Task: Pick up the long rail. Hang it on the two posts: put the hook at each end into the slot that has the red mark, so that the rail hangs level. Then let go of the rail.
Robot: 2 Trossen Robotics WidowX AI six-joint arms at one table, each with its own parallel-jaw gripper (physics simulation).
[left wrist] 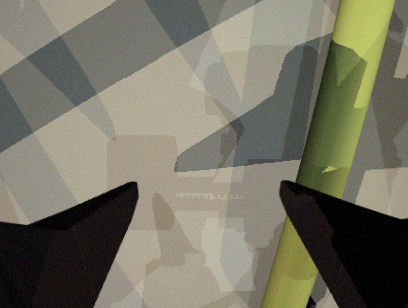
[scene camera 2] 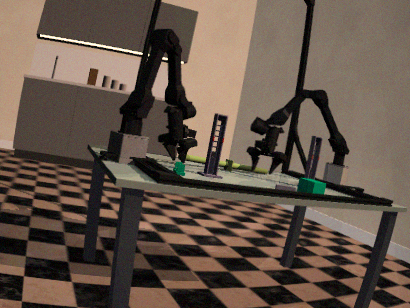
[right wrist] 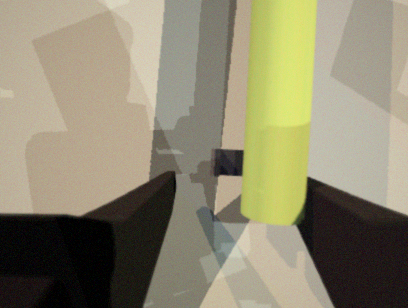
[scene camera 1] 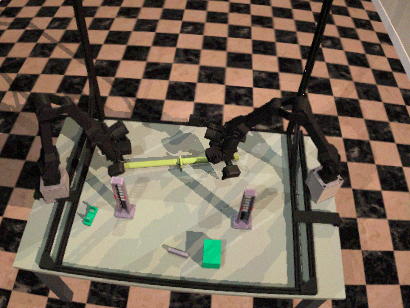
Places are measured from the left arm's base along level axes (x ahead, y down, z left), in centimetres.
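Pixels of known places: left gripper, fingertip midpoint: [left wrist: 209, 188] [scene camera 2: 261, 172] [scene camera 1: 218, 171]; right gripper, fingertip midpoint: [scene camera 2: 178, 161] [right wrist: 228, 178] [scene camera 1: 123, 166]; left arm's base, origin of the base link: [scene camera 2: 337, 164] [scene camera 1: 327, 175]; right arm's base, origin of the base link: [scene camera 2: 129, 134] [scene camera 1: 52, 178].
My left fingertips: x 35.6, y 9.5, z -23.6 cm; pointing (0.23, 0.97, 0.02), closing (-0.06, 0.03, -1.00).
For each thing: its top centre in the pictures, then the offset to it from my left fingertips. "spot": a spot on its surface instead.
- long yellow-green rail, middle of its top: [scene camera 1: 180, 158] [scene camera 2: 228, 159] dx +13.0, dy -3.2, dz -9.4 cm
- picture-left post, middle of its top: [scene camera 1: 117, 180] [scene camera 2: 221, 114] dx +40.7, dy -20.1, dz +3.2 cm
- picture-right post, middle of its top: [scene camera 1: 250, 192] [scene camera 2: 317, 136] dx +0.8, dy -20.1, dz +23.9 cm
- small dark block, surface spot: [right wrist: 228, 162] spot: dx +34.3, dy -1.0, dz -17.0 cm
- green box, middle of its top: [scene camera 1: 212, 251] [scene camera 2: 313, 180] dx +17.5, dy -3.6, dz +32.4 cm
- thin lilac bar, middle of its top: [scene camera 2: 286, 185] [scene camera 1: 178, 251] dx +28.1, dy -0.5, dz +26.9 cm
- small green bracket, middle of its top: [scene camera 2: 180, 163] [scene camera 1: 89, 212] dx +54.1, dy -1.9, dz +0.7 cm
The long yellow-green rail [scene camera 1: 155, 163] [scene camera 2: 245, 167] [left wrist: 345, 100] [right wrist: 280, 75] lies on the table behind two lilac posts. The picture-left post [scene camera 1: 120, 197] [scene camera 2: 216, 145] and picture-right post [scene camera 1: 246, 207] [scene camera 2: 314, 157] stand upright with small red marks. My left gripper [scene camera 2: 263, 167] [left wrist: 209, 188] is open; in its wrist view the rail passes behind the picture-right finger, outside the gap. My right gripper [scene camera 2: 177, 159] [right wrist: 228, 178] is partly open around the view of the rail's end, which appears close to the picture-right finger, not gripped. A small dark block [right wrist: 228, 162] sticks out beside that end.
A green box [scene camera 1: 212, 253] [scene camera 2: 311, 186] and a thin lilac bar [scene camera 1: 177, 252] [scene camera 2: 286, 187] lie near the front edge. A small green bracket [scene camera 1: 90, 216] [scene camera 2: 179, 168] lies left of the picture-left post. A black frame [scene camera 1: 160, 283] borders the work area.
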